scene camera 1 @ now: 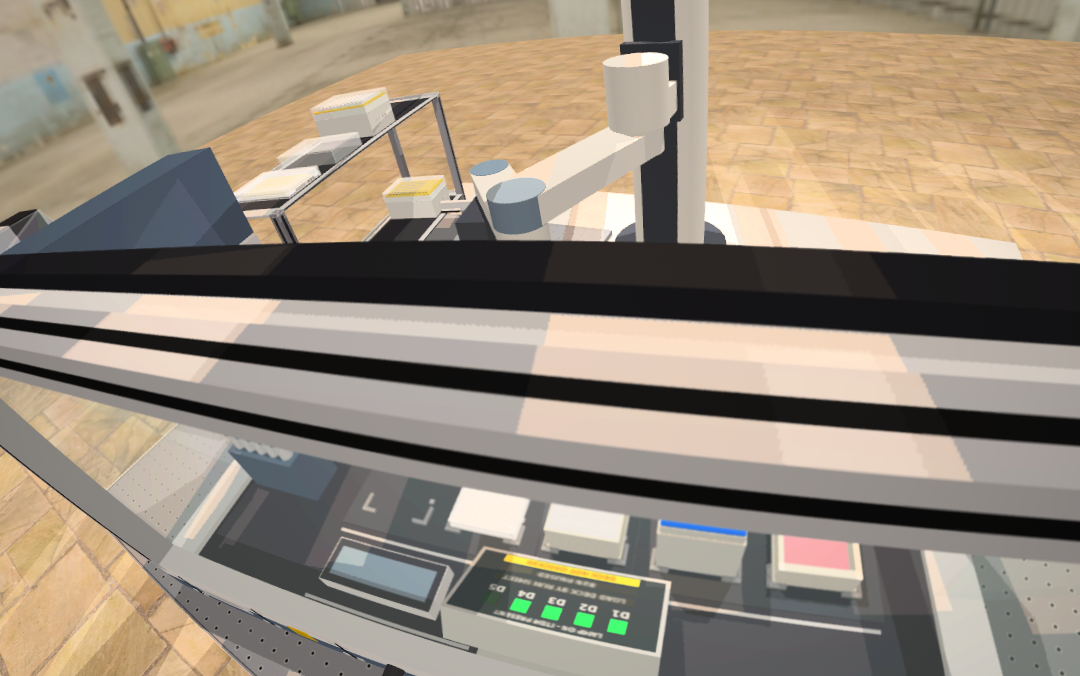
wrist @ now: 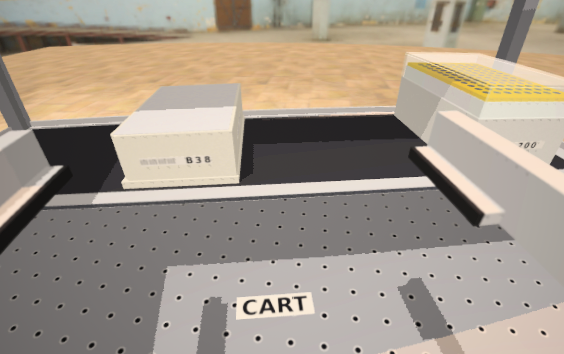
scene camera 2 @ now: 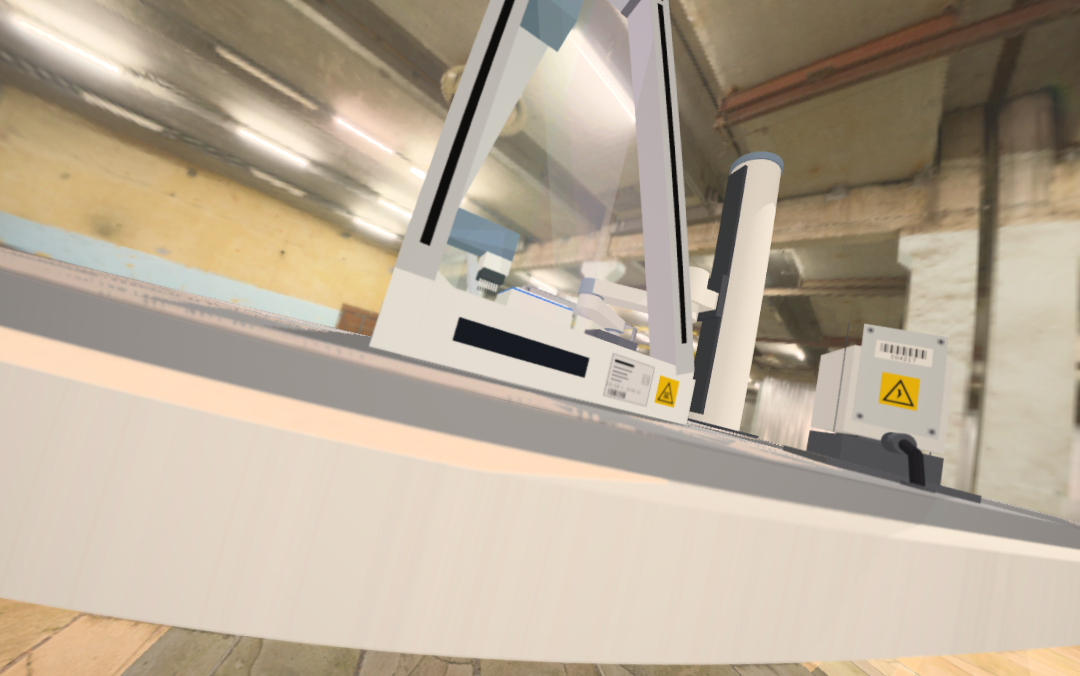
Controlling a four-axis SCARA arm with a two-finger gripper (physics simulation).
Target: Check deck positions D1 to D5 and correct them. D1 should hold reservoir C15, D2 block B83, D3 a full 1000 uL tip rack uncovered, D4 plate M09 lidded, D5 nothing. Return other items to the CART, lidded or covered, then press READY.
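Places are measured from the arm's base along level axes (x ahead, y left, z up), in metres.
Pixels of known places: gripper, between the fingertips: (scene camera 1: pixel 425 225) (wrist: pixel 243 141).
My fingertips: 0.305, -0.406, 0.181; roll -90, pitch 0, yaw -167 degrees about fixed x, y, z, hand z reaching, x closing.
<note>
Ahead of a thing's pixels: the offset from my fingertips to its top centre, as dx, dy, dz. "spot": to the spot under its first point.
My gripper (wrist: pixel 243 141) is open and empty, in front of the cart's lower shelf. Block B38 @[+0.081, -0.122, -0.027] (wrist: pixel 175 156) stands on that shelf between the fingers' lines of sight, beyond them. A covered yellow tip rack @[-0.173, -0.176, +0.002] (wrist: pixel 480 100) (scene camera 1: pixel 414 196) stands to its right, partly behind the right finger. On the deck in scene camera 1, from the right, are a pink-filled reservoir @[+0.330, +0.757, -0.083] (scene camera 1: pixel 814 551), a blue-topped box (scene camera 1: pixel 701 550), a white-topped block @[+0.379, +0.514, -0.073] (scene camera 1: pixel 585 526) and a flat white item (scene camera 1: pixel 490 510); their labels are unreadable. Further left are bare corner marks. Lamps D1 to D4 are green; D5 is dark.
The cart's upper shelf holds a yellow-banded tip rack @[-0.046, -0.149, +0.252] (scene camera 1: pixel 350 115), a clear-topped item @[+0.081, -0.122, +0.206] (scene camera 1: pixel 320 149) and a pale plate @[+0.208, -0.095, +0.198] (scene camera 1: pixel 278 184). A cart post @[spot: -0.239, -0.255, +0.024] (wrist: pixel 516 32) rises at the right. The lamp panel (scene camera 1: pixel 557 589) and a small display (scene camera 1: pixel 386 572) stand before the deck. The enclosure frame crosses scene camera 1.
</note>
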